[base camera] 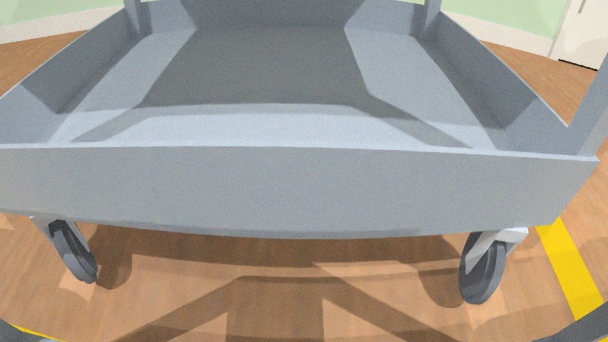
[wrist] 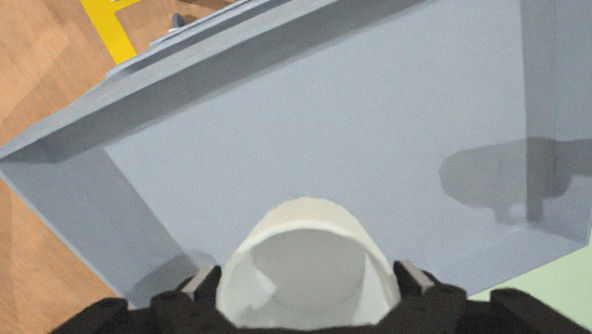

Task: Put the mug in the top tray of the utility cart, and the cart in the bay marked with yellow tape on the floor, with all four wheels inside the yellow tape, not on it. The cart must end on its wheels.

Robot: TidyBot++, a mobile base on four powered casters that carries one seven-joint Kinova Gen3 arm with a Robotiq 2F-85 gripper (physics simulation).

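A white mug [wrist: 310,270] is held upright between the fingers of my gripper [wrist: 307,284], which is shut on it. The mug hangs over the top tray [wrist: 340,135] of the grey utility cart; how high is hard to tell. In the base camera view the cart [base camera: 280,190] stands upright on its wheels, close in front. Its near left wheel [base camera: 74,255] and near right wheel [base camera: 482,270] are on the wood floor. The yellow tape [base camera: 570,265] [wrist: 111,35] runs to the right of the near right wheel, apart from it. The far wheels are hidden.
The cart's lower tray [base camera: 280,125] fills much of the base camera view, with posts at its corners. A green wall [base camera: 515,17] [wrist: 525,280] stands behind the cart, and a white door or cabinet [base camera: 585,37] is at the far right.
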